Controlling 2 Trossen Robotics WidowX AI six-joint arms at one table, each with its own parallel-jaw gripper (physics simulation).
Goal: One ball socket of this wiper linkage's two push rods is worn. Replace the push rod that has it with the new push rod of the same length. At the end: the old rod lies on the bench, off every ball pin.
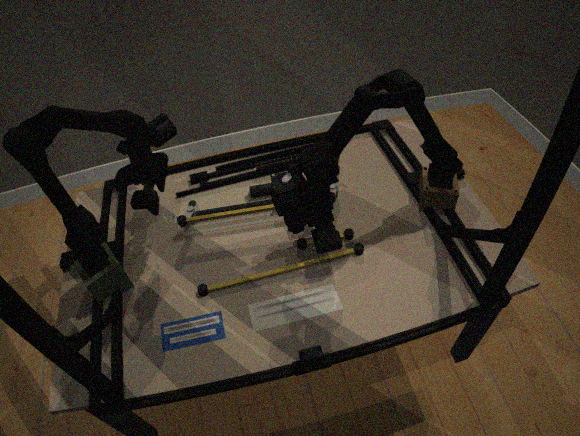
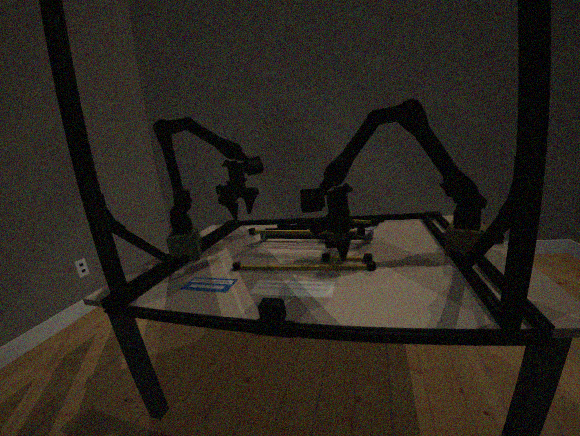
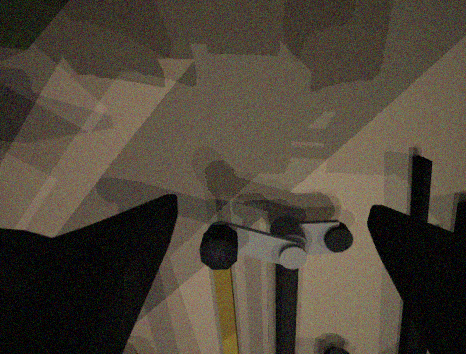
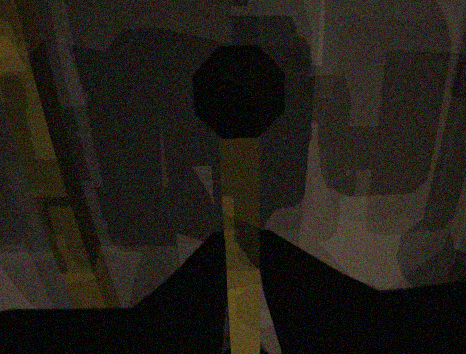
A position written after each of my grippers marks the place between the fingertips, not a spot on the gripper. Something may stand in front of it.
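Note:
There's a wiper linkage here [image 1: 192, 209] [image 3: 289, 242], though in image 4 the linkage is out of frame. You'd also see a white label [image 1: 310, 303] and a blue label [image 1: 220, 333]. My left gripper [image 1: 159, 203] [image 2: 242, 216] [image 3: 273, 209] is open and it's holding nothing, and my right gripper [image 1: 322, 241] [image 2: 344, 259] [image 4: 241, 242] is in the scene too.

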